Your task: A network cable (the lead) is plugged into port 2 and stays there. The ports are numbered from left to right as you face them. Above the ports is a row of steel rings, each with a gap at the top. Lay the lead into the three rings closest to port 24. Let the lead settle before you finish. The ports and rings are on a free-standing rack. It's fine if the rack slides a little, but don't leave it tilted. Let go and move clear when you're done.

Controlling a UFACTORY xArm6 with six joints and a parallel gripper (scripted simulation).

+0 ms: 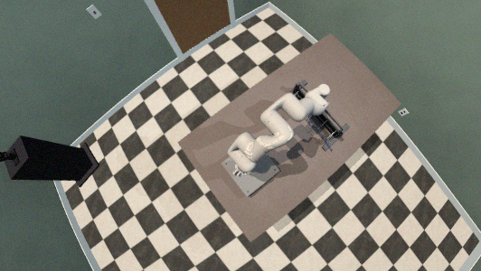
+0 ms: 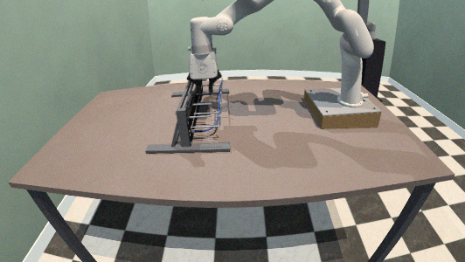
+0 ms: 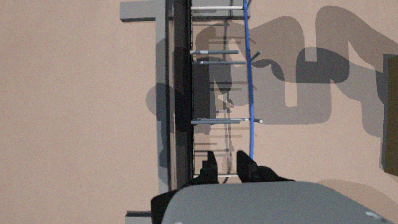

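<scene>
My hand is 5 cm short of the rack, 6 cm to the left of it and 7 cm above it.
</scene>
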